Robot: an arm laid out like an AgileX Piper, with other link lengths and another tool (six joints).
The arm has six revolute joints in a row. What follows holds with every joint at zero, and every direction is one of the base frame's. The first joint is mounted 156.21 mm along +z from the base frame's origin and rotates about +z. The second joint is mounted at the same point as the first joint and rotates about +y. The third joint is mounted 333.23 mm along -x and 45.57 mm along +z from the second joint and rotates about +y. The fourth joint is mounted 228.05 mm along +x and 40.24 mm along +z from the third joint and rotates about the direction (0.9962, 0, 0.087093). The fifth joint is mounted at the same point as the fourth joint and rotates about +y. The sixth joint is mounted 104.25 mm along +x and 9.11 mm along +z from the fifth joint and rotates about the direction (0.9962, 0, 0.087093). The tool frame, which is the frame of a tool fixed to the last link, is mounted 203.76 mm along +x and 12 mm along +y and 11.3 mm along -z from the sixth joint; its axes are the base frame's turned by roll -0.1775, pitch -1.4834 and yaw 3.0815 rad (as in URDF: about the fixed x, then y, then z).
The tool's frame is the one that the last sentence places.
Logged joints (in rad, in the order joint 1, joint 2, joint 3, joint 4, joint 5, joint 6), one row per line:
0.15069 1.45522 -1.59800 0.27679 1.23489 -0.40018
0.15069 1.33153 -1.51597 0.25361 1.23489 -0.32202
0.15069 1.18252 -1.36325 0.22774 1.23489 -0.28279
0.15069 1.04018 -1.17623 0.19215 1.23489 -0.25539
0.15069 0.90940 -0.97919 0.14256 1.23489 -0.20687
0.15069 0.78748 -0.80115 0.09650 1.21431 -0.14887
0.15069 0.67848 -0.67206 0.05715 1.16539 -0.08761
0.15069 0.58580 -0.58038 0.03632 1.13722 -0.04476
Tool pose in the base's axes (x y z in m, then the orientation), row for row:
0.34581 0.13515 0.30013 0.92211 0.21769 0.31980 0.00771
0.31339 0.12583 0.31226 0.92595 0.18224 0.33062 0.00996
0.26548 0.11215 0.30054 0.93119 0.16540 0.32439 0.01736
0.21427 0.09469 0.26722 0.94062 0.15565 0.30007 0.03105
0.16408 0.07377 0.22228 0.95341 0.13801 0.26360 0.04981
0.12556 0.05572 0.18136 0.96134 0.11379 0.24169 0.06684
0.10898 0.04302 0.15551 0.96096 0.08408 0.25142 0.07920
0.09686 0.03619 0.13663 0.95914 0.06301 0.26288 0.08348
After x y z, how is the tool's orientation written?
As a quaternion, x y z w.
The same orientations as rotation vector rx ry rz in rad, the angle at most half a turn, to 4 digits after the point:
2.8828 0.6806 0.9998
2.8907 0.5689 1.0321
2.8935 0.5140 1.0080
2.8980 0.4796 0.9245
2.9038 0.4203 0.8028
2.8980 0.3430 0.7286
2.8756 0.2516 0.7524
2.8629 0.1881 0.7847

